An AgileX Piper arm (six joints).
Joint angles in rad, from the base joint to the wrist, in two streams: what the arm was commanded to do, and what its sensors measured. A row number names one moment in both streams.
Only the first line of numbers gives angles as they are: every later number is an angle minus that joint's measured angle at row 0.
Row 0, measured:
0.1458, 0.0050, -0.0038, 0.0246, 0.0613, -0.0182
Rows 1 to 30, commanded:
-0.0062, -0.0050, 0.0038, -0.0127, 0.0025, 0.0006
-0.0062, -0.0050, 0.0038, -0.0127, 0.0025, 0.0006
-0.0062, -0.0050, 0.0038, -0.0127, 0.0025, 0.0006
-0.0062, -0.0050, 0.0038, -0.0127, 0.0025, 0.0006
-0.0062, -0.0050, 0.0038, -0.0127, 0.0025, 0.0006
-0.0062, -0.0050, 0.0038, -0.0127, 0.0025, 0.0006
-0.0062, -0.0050, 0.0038, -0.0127, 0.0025, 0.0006
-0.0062, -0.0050, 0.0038, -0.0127, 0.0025, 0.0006
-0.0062, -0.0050, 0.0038, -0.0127, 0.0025, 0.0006
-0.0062, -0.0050, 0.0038, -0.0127, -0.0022, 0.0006
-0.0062, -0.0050, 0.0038, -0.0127, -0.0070, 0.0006
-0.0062, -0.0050, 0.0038, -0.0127, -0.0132, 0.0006
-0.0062, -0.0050, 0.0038, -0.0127, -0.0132, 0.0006
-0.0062, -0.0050, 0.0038, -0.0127, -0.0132, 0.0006
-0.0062, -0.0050, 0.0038, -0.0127, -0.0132, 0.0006
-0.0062, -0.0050, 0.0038, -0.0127, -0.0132, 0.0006
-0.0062, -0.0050, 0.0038, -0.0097, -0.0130, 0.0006
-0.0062, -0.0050, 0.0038, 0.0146, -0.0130, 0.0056
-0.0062, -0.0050, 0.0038, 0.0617, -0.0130, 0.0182
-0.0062, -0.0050, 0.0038, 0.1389, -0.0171, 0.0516
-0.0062, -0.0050, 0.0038, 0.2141, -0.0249, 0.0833
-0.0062, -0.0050, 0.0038, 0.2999, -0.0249, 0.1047
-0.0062, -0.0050, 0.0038, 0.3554, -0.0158, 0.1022
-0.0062, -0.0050, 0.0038, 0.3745, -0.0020, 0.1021
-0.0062, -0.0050, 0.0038, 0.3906, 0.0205, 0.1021
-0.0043, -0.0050, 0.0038, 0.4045, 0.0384, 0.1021
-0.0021, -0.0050, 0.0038, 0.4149, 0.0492, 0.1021
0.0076, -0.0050, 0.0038, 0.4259, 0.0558, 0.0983
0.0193, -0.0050, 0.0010, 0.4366, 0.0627, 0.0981
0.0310, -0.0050, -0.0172, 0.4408, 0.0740, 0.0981
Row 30, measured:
0.0028, 0.0000, 0.0000, 0.3922, 0.0371, 0.0953
